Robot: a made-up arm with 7 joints.
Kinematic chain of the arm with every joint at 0, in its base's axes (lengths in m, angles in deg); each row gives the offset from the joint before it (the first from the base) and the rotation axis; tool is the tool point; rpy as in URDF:
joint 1: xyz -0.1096 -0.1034 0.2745 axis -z
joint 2: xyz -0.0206 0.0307 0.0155 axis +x
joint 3: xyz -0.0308 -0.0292 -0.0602 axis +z
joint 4: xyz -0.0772 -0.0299 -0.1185 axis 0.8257 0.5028 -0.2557
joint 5: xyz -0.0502 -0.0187 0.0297 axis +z
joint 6: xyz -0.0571 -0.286 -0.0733 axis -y
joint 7: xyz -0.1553 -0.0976 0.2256 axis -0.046 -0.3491 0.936
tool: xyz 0.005 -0.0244 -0.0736 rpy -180 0 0
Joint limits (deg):
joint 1: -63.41..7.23
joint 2: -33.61..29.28
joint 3: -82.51..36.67
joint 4: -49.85..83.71
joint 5: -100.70..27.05
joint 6: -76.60..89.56
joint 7: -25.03..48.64
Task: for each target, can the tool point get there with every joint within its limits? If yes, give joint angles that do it. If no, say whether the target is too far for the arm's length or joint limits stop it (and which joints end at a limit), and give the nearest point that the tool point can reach.
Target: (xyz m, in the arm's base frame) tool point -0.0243 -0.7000 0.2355
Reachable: yes | joints -57.95 4.39 -6.43 -18.29 -2.14 4.69 -17.01
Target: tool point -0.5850 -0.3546 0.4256
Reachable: yes | joints -14.71 -27.87 -8.56 65.21 -67.17 -42.48 40.26
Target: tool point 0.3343 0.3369 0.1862
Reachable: no: joint limits stop it (at a limit: joint 1, joint 3, joint 5, joint 7) | nearest point 0.1811 0.3380 0.1903 | short by 0.153 m
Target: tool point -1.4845 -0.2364 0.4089
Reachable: no: too far | nearest point -0.8306 -0.1720 0.2666 | short by 0.672 m
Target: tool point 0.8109 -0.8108 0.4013
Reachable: no: too far | nearest point 0.4295 -0.5612 0.3150 | short by 0.464 m
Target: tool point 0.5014 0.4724 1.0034
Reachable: no: too far | nearest point 0.1138 0.2644 0.5551 | short by 0.628 m
